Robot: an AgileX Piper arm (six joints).
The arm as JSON. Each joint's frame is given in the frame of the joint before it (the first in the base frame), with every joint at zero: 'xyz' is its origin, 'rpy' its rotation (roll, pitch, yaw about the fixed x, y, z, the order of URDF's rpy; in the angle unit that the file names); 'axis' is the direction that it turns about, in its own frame. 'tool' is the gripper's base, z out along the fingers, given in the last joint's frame.
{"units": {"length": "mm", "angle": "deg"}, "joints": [
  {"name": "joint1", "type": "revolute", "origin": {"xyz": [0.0, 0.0, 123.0], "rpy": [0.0, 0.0, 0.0]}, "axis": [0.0, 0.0, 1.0]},
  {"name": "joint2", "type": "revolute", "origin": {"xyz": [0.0, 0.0, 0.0], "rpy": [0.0, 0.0, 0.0]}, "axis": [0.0, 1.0, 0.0]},
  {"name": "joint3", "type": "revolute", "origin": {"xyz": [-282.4, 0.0, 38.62], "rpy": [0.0, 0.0, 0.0]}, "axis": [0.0, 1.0, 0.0]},
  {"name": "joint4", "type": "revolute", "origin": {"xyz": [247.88, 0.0, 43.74], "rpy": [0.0, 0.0, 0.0]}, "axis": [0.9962, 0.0, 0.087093]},
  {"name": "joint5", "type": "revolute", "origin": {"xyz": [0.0, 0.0, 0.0], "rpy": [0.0, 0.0, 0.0]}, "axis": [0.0, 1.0, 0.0]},
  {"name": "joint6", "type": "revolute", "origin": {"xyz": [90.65, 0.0, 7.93], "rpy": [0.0, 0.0, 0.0]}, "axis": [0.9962, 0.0, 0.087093]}
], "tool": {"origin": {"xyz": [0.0, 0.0, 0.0], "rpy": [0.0, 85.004, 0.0]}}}
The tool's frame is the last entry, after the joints.
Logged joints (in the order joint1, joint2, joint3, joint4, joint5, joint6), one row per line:
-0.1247 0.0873 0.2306 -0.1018 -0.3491 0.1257
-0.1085 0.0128 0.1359 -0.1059 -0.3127 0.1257
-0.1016 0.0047 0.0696 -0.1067 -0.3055 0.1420
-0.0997 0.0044 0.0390 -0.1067 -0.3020 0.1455
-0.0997 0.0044 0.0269 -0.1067 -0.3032 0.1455
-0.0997 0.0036 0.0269 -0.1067 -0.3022 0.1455
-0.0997 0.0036 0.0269 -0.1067 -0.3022 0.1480
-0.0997 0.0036 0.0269 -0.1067 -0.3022 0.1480
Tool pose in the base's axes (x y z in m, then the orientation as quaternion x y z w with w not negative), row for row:
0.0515 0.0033 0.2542 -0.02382 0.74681 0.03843 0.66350
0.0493 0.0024 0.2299 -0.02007 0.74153 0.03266 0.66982
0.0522 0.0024 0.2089 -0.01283 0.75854 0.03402 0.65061
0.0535 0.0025 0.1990 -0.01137 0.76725 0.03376 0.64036
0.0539 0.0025 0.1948 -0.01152 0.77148 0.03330 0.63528
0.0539 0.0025 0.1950 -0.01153 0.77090 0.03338 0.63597
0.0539 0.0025 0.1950 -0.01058 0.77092 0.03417 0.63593
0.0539 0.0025 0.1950 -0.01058 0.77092 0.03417 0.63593
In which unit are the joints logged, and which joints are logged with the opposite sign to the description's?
The joints are logged in radians. Opposite sign: joint1, joint3, joint5.
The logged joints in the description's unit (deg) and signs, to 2 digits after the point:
7.14 5.00 -13.21 -5.83 20.00 7.20
6.22 0.73 -7.79 -6.07 17.92 7.20
5.82 0.27 -3.99 -6.11 17.50 8.14
5.71 0.25 -2.23 -6.11 17.30 8.34
5.71 0.25 -1.54 -6.11 17.37 8.34
5.71 0.21 -1.54 -6.11 17.31 8.34
5.71 0.21 -1.54 -6.11 17.31 8.48
5.71 0.21 -1.54 -6.11 17.31 8.48

